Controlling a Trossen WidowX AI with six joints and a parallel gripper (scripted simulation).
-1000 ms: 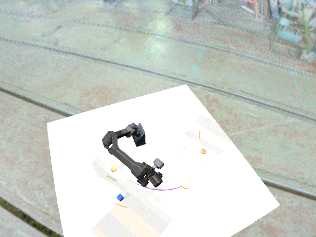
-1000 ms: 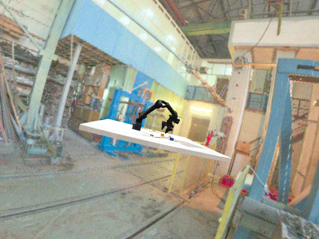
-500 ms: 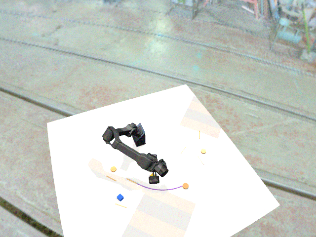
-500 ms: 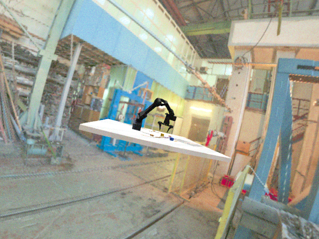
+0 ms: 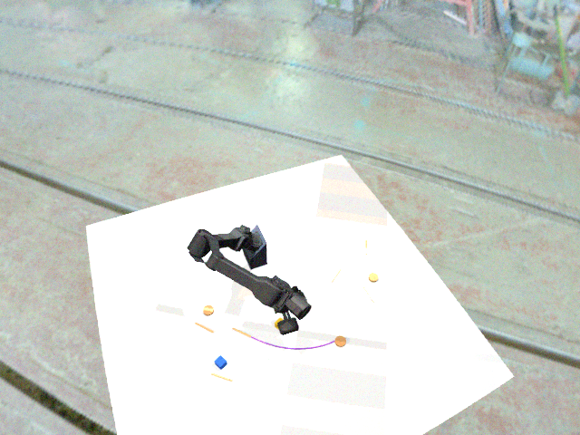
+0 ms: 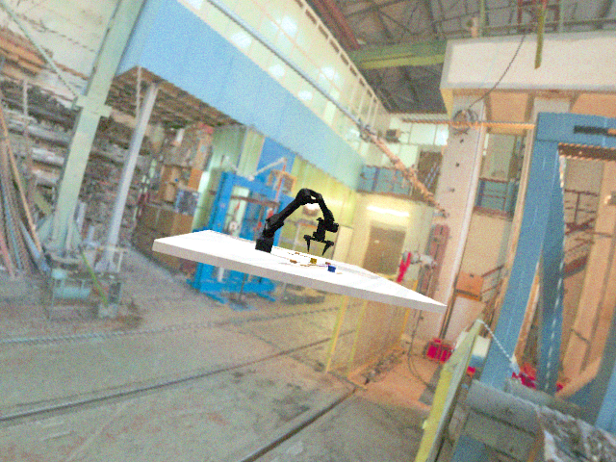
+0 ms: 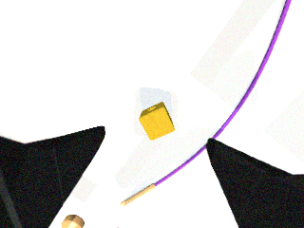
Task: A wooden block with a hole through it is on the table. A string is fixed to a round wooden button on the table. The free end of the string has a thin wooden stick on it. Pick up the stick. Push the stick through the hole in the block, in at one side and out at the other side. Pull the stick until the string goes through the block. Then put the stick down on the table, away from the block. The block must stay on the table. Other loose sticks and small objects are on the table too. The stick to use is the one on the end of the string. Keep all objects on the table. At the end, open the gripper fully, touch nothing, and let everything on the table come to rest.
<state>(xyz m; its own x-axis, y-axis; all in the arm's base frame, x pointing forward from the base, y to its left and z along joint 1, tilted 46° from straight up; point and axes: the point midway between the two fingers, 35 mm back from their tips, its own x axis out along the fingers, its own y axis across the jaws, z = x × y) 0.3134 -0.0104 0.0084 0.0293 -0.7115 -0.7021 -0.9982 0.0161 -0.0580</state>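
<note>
Right now the yellow wooden block is 40 mm below my gripper tip. From my gripper tip the other things lie so: blue cube: 240 mm to the right, 60 mm ahead, 40 mm below; thin wooden stick: 130 mm to the right, 60 mm below, 10 mm behind; round button: 170 mm to the left, 130 mm ahead, 50 mm below.
</note>
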